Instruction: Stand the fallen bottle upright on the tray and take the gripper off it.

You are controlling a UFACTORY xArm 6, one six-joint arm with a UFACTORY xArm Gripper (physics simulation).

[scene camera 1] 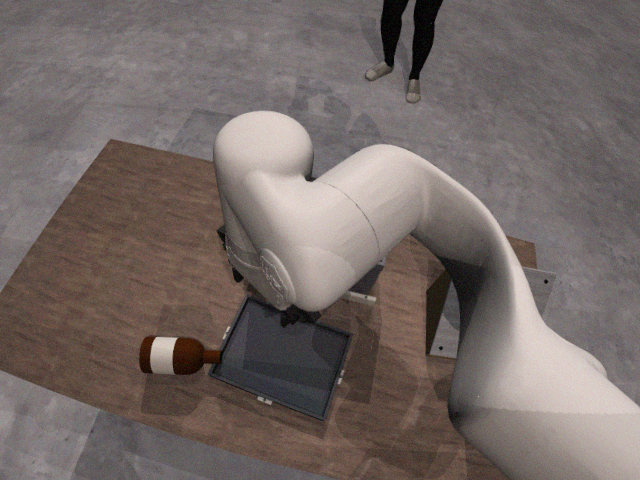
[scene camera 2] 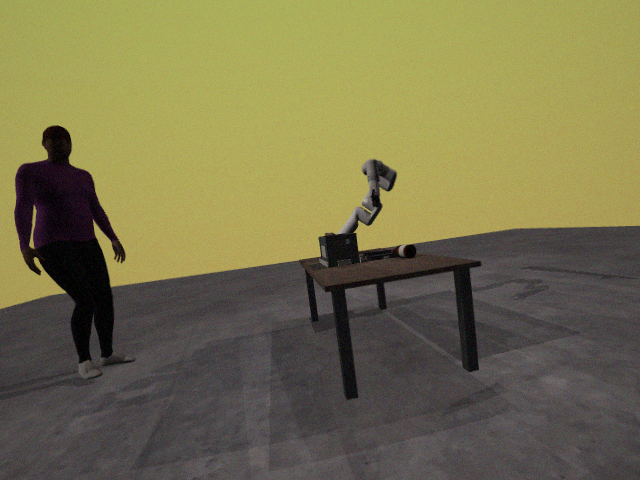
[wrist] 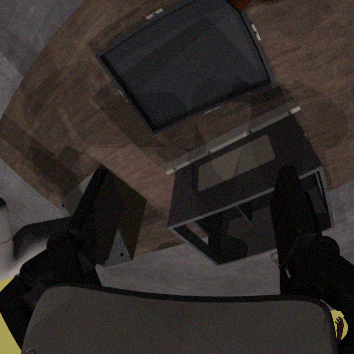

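Where they show: gripper, between the fingertips: [scene camera 1: 266, 296] [scene camera 2: 376, 206] [wrist: 193, 186]; arm's base, origin of its link: [scene camera 2: 339, 241].
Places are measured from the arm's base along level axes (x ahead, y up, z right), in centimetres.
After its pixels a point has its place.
Observation:
The brown bottle with a white label [scene camera 1: 188, 356] @(x 62.1, y -4.1, z -14.6 cm) [scene camera 2: 407, 251] @(x 72.0, y -7.3, z -12.3 cm) lies on its side, its body beyond the tray's left edge and its neck end at the rim of the tray [scene camera 1: 279, 361] @(x 44.6, y -10.8, z -11.8 cm) [wrist: 195, 65] @(x 44.7, y -10.8, z -8.8 cm). In the wrist view a small brown part of the bottle [wrist: 240, 4] @(x 57.3, y -6.3, z -12.7 cm) shows at the top edge. The dark shallow tray lies flat on the table. My gripper [scene camera 2: 375, 198] @(x 46.9, y 20.3, z -10.2 cm) [wrist: 193, 186] @(x 46.9, y 20.3, z -10.2 cm) is open and empty, high above the table, with its fingers wide apart. In scene camera 1 the arm hides most of it.
A dark open box with partitions [scene camera 2: 338, 250] @(x 51.5, y -2.5, z 20.4 cm) [wrist: 290, 145] @(x 50.2, y -0.5, z 8.3 cm) stands beside the tray; the arm partly hides it in scene camera 1. A wedge-like block with a grey plate [scene camera 1: 443, 347] @(x 9.3, y -7.3, z -6.6 cm) [wrist: 122, 252] @(x 9.4, y 5.9, z 6.4 cm) stands near the arm's base. A person [scene camera 2: 62, 206] stands on the floor away from the table [scene camera 1: 129, 232] @(x 86.7, y -11.4, z 15.4 cm).

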